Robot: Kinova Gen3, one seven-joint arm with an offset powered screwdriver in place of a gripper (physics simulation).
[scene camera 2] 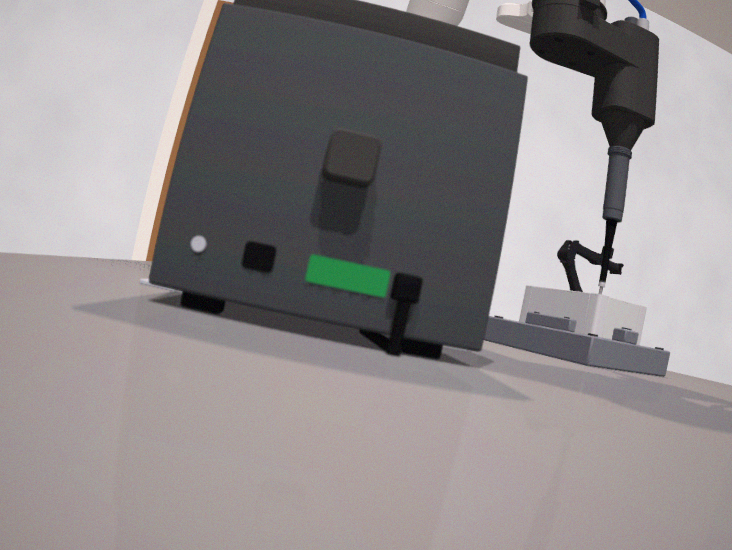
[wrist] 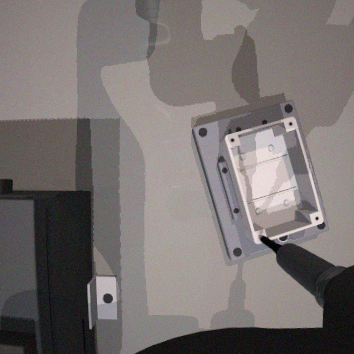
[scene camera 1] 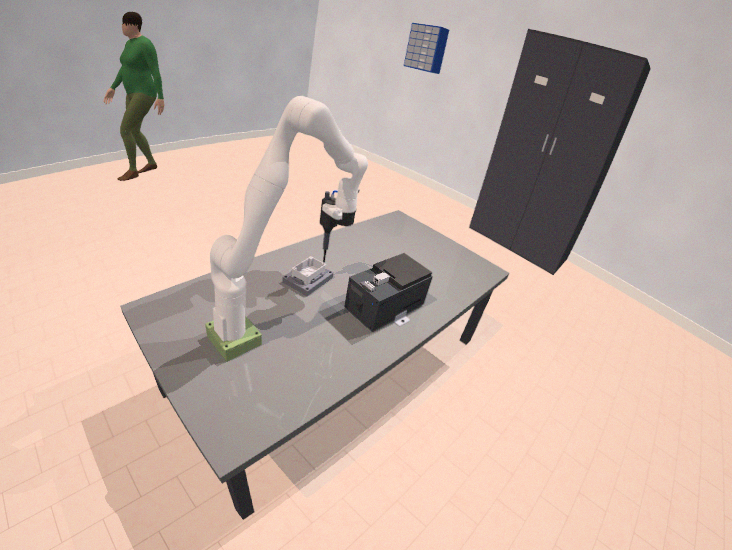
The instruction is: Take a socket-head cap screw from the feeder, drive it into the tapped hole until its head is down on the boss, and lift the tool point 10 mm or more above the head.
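Note:
My screwdriver (scene camera 1: 324, 260) (scene camera 2: 602, 282) (wrist: 262, 238) points down at one corner of the pale open-topped housing (scene camera 1: 298, 275) (scene camera 2: 559, 304) (wrist: 241, 185). In scene camera 2 a small light screw (scene camera 2: 601, 286) is at the bit's tip, its head above the housing's rim and its thin shank reaching down to the corner. How deep the shank is in the hole cannot be told. In the wrist view the bit covers that corner boss. The housing sits on a grey fixture plate (scene camera 1: 295, 285) (scene camera 2: 538, 343) (wrist: 212, 175). The black feeder (scene camera 1: 378, 310) (scene camera 2: 355, 88) (wrist: 65, 250) stands beside it.
A small bracket (scene camera 1: 402, 320) (wrist: 107, 310) sits at the feeder's side. The green arm base (scene camera 1: 233, 345) is on the table (scene camera 1: 284, 378). A dark jointed shape (scene camera 2: 568, 251) shows behind the housing. A person (scene camera 1: 139, 65) stands beyond the table; a cabinet (scene camera 1: 532, 147) is by the wall.

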